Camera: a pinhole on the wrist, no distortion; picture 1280 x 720 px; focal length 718.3 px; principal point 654.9 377.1 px. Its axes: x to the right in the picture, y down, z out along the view. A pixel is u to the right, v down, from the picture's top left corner.
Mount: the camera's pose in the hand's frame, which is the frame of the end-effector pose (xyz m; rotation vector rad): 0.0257 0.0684 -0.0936 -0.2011 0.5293 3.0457
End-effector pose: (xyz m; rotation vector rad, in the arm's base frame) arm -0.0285 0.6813 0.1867 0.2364 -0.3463 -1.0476
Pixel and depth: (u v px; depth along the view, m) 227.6 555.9 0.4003
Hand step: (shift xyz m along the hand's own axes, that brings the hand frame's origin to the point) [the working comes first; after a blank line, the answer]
In the camera's frame: -0.2381 0.0996 0.4003

0.2070 0.1053 0.3453
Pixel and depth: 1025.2 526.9 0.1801
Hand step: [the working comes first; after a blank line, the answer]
In the camera's frame: 0.0928 0.0376 0.1801

-0.0904 0.0960 0.0744
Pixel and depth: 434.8 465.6 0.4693
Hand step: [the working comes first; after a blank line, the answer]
In the camera's frame: -0.1438 0.0578 0.4693

0.1080 0.1699 0.3830
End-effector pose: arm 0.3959 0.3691 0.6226 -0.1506 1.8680 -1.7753
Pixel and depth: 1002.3 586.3 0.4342
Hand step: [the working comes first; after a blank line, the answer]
In the camera's frame: 0.2100 0.1265 0.4342

-0.2427 0.1008 0.3253
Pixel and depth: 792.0 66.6 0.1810
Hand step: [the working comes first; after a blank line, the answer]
In the camera's frame: 0.0345 -0.0782 0.1810

-0.0252 0.2040 0.0446
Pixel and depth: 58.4 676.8 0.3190
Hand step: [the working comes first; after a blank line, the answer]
In the camera's frame: -0.2649 0.1331 0.3190

0.2411 0.0457 0.2842
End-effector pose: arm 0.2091 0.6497 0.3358 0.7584 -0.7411 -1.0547
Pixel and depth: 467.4 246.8 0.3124
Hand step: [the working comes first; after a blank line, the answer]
In the camera's frame: -0.0815 -0.0567 0.3124

0.0726 0.2258 0.1901
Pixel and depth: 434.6 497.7 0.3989
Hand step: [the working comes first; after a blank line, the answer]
In the camera's frame: -0.1223 0.0670 0.3989

0.0946 0.1379 0.3175
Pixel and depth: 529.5 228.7 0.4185
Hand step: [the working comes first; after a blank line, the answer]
In the camera's frame: -0.0731 -0.0865 0.4185

0.0534 0.2899 0.2780
